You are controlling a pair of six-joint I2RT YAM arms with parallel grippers.
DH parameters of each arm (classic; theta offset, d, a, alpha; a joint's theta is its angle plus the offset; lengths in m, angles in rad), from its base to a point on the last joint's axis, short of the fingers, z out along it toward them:
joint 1: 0 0.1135 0.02 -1.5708
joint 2: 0 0 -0.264 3.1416
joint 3: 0.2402 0 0.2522 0
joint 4: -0.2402 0 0.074 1.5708
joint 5: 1.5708 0 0 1.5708
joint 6: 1.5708 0.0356 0 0
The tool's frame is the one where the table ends.
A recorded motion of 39 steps. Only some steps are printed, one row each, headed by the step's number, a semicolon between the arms.
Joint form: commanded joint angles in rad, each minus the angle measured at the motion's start. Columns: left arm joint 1, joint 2, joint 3, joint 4, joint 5, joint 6; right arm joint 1, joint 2, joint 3, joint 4, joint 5, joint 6.
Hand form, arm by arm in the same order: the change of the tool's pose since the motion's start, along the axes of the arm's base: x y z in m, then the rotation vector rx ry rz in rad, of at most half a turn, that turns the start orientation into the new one. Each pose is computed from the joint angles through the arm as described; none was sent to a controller.
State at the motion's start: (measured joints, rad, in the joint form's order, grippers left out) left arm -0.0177 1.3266 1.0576 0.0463 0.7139 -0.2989; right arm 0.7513 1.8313 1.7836 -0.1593 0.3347 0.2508
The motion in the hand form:
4: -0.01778 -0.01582 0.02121 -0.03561 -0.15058 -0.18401; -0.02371 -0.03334 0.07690 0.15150 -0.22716 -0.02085
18: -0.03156 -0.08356 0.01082 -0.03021 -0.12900 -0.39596; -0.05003 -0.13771 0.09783 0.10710 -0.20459 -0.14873
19: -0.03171 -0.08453 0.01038 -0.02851 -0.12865 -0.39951; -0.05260 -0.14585 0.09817 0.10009 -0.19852 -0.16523
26: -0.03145 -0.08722 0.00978 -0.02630 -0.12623 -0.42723; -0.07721 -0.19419 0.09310 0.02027 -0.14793 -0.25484
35: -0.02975 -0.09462 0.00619 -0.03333 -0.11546 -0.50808; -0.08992 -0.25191 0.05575 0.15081 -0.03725 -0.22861
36: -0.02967 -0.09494 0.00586 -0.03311 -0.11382 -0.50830; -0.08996 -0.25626 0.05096 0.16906 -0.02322 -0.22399
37: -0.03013 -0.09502 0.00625 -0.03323 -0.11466 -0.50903; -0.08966 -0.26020 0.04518 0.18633 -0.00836 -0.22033
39: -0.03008 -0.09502 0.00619 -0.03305 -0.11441 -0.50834; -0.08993 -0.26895 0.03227 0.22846 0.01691 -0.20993
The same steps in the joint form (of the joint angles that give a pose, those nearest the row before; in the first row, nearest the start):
4: -0.0432 -0.0585 -0.0226 0.1256 0.1435 -0.0133; -0.0201 -0.1173 0.0488 0.1183 0.0036 -0.0438
18: -0.2819 -0.0404 -0.0360 0.1182 0.1144 0.0127; -0.2170 -0.3881 -0.1138 -0.0331 -0.0638 -0.0445
19: -0.2852 -0.0394 -0.0360 0.1167 0.1144 0.0155; -0.2354 -0.4078 -0.1247 -0.0506 -0.0654 -0.0449
26: -0.2920 -0.0320 -0.0299 0.1088 0.1346 0.0244; -0.3485 -0.5495 -0.2159 -0.1762 -0.0841 -0.0782
35: -0.3088 -0.0067 -0.0206 0.1094 0.1988 0.0320; -0.5903 -0.6985 -0.4378 -0.1683 -0.3749 0.0604
36: -0.3098 -0.0058 -0.0207 0.1086 0.1980 0.0320; -0.6123 -0.7070 -0.4596 -0.1624 -0.4051 0.0780
37: -0.3105 -0.0075 -0.0206 0.1078 0.1980 0.0320; -0.6326 -0.7149 -0.4848 -0.1536 -0.4328 0.0949
39: -0.3105 -0.0074 -0.0207 0.1077 0.1973 0.0320; -0.6778 -0.7356 -0.5461 -0.1231 -0.4961 0.1331

